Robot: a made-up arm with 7 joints. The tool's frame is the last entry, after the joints.
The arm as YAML. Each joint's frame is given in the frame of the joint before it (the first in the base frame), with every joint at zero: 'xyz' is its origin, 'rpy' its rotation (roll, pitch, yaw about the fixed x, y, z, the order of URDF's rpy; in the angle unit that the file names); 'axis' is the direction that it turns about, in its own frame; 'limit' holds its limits. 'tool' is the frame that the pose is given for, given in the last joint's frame.
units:
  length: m
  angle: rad
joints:
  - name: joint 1
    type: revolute
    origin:
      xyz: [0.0, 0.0, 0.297]
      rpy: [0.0, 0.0, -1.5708]
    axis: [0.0, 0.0, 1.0]
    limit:
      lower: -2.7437
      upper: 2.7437
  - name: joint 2
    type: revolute
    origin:
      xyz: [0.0, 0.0, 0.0]
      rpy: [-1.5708, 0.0, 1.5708]
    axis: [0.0, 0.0, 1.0]
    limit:
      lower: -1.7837
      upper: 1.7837
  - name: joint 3
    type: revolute
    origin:
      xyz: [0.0, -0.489, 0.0]
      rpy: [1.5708, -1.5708, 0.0]
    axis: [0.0, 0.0, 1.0]
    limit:
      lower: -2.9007
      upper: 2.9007
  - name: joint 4
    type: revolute
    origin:
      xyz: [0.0, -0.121, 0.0]
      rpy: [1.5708, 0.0, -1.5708]
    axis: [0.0, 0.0, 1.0]
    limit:
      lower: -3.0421
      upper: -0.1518
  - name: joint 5
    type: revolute
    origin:
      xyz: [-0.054, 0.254, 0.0]
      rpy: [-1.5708, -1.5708, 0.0]
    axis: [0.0, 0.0, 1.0]
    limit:
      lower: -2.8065
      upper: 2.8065
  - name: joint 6
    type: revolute
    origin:
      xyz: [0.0, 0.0, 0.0]
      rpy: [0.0, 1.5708, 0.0]
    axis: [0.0, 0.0, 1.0]
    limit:
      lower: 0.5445
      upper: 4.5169
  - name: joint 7
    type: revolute
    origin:
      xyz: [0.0, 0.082, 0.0]
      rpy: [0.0, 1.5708, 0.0]
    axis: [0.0, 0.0, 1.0]
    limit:
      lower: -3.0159
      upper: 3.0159
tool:
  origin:
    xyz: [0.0, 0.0, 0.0]
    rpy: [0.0, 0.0, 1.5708]
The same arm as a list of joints. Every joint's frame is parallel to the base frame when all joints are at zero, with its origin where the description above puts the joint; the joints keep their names.
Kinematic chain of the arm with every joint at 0, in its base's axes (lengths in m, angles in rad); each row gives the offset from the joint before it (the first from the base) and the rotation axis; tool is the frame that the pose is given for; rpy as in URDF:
joint 1: xyz 0 0 0.297 axis +z
joint 2: xyz 0 0 0 axis +y
joint 3: xyz 0 0 0.489 axis +z
joint 4: xyz 0.121 0 0 axis -y
joint 5: xyz -0.054 0 0.254 axis +z
joint 6: xyz 0 0 0 axis -y
joint 7: xyz 0.082 0 0 axis -z
tool: xyz 0 0 0 rpy -3.1416 0 0
Joint limits (rad, base to tool): -2.7437..2.7437 -1.7837..1.7837 -2.9007..2.9007 -3.0421..-0.1518 -2.8065..2.8065 0.5445..4.5169 -3.0159..3.0159

